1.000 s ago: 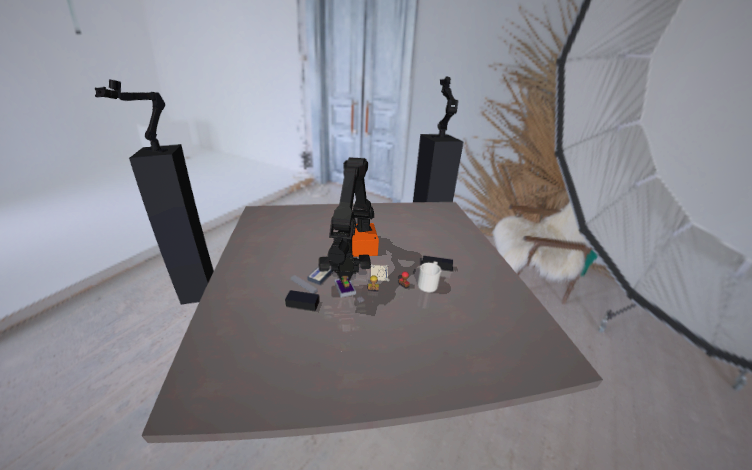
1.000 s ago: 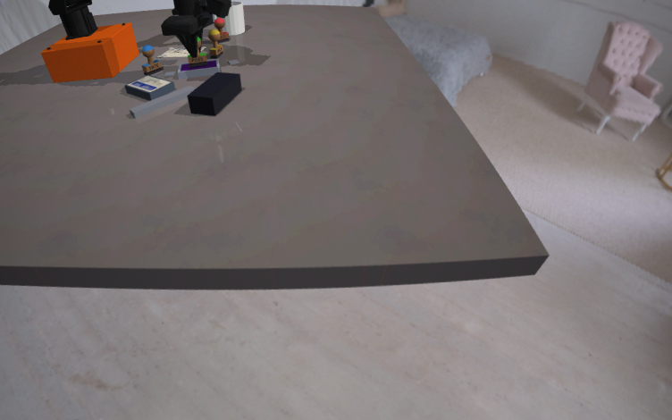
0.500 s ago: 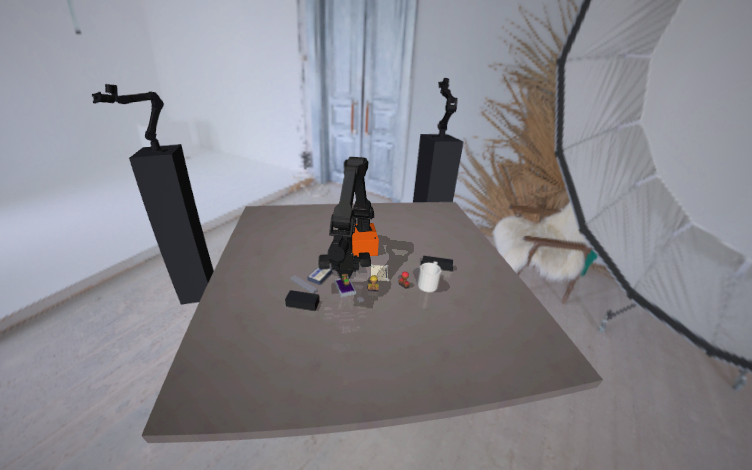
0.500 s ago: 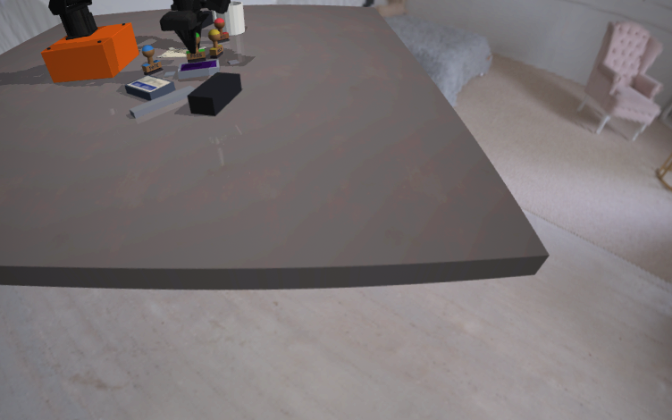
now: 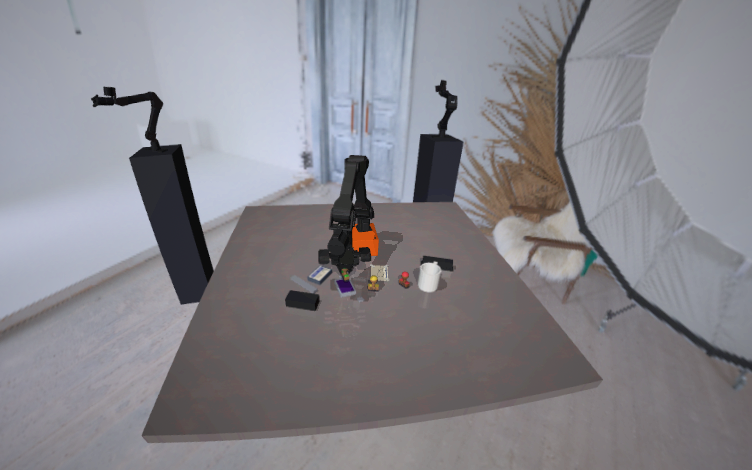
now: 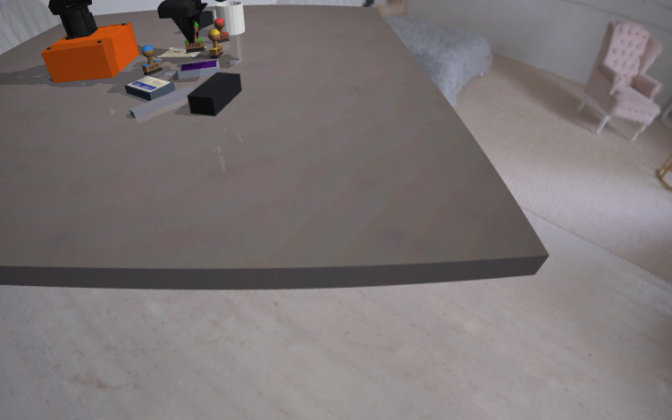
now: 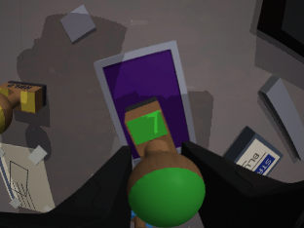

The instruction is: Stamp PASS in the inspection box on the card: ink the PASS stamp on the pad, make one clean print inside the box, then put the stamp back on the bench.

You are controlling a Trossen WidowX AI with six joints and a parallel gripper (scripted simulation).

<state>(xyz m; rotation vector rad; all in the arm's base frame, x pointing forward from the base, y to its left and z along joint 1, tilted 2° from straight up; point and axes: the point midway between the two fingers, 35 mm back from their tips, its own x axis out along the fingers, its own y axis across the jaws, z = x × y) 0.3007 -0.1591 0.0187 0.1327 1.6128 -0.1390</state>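
My gripper tip is 160 mm to the right of the white card, 70 mm above it and 60 mm past it. From my gripper tip the other things lie so: yellow-knobbed stamp (100 mm to the left, 50 mm below, 40 mm ahead); then green-knobbed stamp (right at my gripper tip); then purple ink pad (70 mm below).
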